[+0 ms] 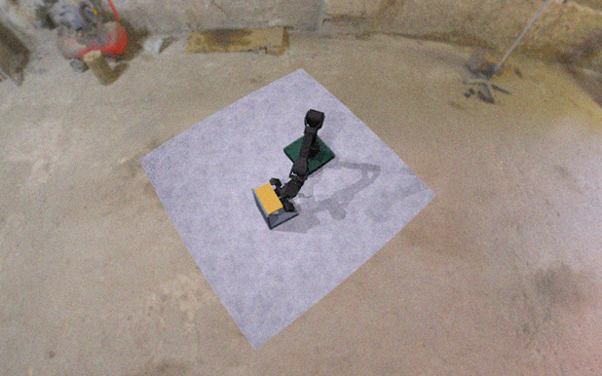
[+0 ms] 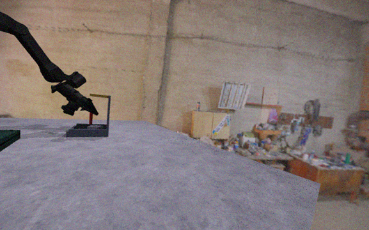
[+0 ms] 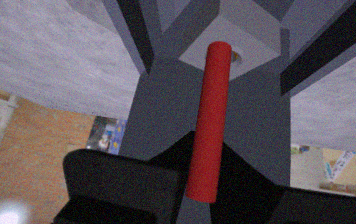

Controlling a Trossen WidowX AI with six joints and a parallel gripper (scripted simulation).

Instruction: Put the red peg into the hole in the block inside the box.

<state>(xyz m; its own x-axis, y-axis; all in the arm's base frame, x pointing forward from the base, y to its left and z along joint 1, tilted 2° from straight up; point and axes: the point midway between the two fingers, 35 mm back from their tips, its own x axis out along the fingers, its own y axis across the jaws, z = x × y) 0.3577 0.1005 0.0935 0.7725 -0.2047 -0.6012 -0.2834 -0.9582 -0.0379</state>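
Right now the back wall is 50 mm ahead of my gripper tip and 10 mm above it. The rest, counted from my gripper tip: red peg 30 mm behind, 10 mm to the left, 10 mm below; then roof 10 mm ahead, 10 mm to the left, 100 mm above.
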